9 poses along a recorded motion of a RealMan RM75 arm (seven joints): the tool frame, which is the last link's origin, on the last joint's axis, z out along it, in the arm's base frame.
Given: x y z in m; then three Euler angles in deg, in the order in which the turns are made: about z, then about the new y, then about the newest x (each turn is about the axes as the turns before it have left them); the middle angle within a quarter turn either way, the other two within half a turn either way.
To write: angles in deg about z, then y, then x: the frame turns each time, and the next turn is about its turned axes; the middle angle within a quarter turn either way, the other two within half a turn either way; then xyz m. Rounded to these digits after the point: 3 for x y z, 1 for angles.
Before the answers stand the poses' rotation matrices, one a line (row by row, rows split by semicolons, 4 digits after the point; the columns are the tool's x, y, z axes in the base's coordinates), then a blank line. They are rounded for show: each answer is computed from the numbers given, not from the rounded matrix.
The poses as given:
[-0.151 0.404 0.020 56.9 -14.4 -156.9]
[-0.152 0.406 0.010 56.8 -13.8 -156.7]
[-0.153 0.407 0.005 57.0 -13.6 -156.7]
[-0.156 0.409 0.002 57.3 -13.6 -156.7]
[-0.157 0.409 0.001 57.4 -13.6 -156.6]
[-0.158 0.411 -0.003 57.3 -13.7 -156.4]
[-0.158 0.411 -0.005 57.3 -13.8 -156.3]
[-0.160 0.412 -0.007 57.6 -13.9 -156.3]
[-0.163 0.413 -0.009 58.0 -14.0 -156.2]
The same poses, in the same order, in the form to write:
0.5289 0.8238 -0.2037; 0.8114 -0.4206 0.4059; 0.2487 -0.3800 -0.8909
0.5318 0.8202 -0.2110; 0.8126 -0.4240 0.3999; 0.2385 -0.3841 -0.8919
0.5294 0.8209 -0.2141; 0.8152 -0.4222 0.3966; 0.2351 -0.3845 -0.8927
0.5251 0.8231 -0.2162; 0.8179 -0.4179 0.3954; 0.2351 -0.3845 -0.8927
0.5237 0.8235 -0.2183; 0.8188 -0.4158 0.3958; 0.2351 -0.3860 -0.8920
0.5249 0.8224 -0.2196; 0.8176 -0.4153 0.3989; 0.2368 -0.3890 -0.8903
0.5246 0.8223 -0.2202; 0.8172 -0.4140 0.4009; 0.2385 -0.3903 -0.8892
0.5201 0.8249 -0.2215; 0.8196 -0.4091 0.4011; 0.2402 -0.3902 -0.8888
0.5142 0.8277 -0.2249; 0.8229 -0.4021 0.4016; 0.2419 -0.3916 -0.8878

[56.9 -14.4 -156.9 -0.151 0.404 0.020]
[56.8 -13.8 -156.7 -0.152 0.406 0.010]
[57.0 -13.6 -156.7 -0.153 0.407 0.005]
[57.3 -13.6 -156.7 -0.156 0.409 0.002]
[57.4 -13.6 -156.6 -0.157 0.409 0.001]
[57.3 -13.7 -156.4 -0.158 0.411 -0.003]
[57.3 -13.8 -156.3 -0.158 0.411 -0.005]
[57.6 -13.9 -156.3 -0.160 0.412 -0.007]
[58.0 -14.0 -156.2 -0.163 0.413 -0.009]

